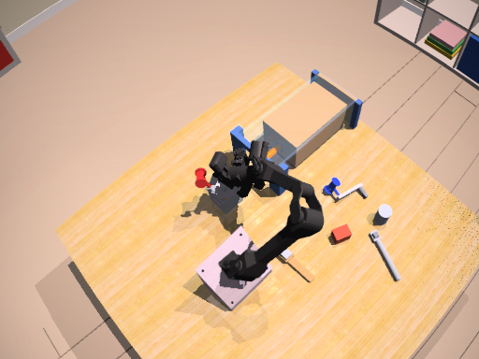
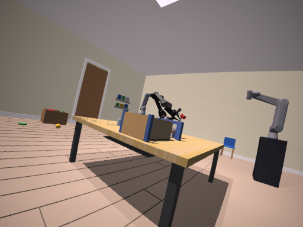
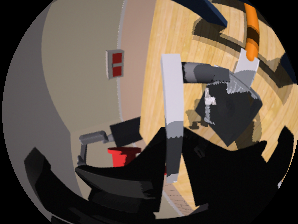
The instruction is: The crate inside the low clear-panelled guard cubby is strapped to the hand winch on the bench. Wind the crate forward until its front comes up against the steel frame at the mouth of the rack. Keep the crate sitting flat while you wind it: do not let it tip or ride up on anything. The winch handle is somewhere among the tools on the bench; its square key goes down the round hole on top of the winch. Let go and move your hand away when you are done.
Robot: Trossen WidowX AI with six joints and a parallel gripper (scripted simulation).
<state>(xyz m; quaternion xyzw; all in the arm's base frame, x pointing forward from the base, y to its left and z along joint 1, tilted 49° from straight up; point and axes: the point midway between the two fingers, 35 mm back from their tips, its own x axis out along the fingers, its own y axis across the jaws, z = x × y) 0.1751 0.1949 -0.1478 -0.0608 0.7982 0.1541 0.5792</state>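
Now: the red knob 50 mm behind my gripper tip, 40 mm above it and 10 mm to the right of it. From my gripper tip the other things lie so: blue steel frame: 180 mm ahead, 70 mm below, 20 mm to the right; winch: 140 mm below, 30 mm to the right; crank handle: 10 mm to the right, 10 mm behind, 10 mm above.
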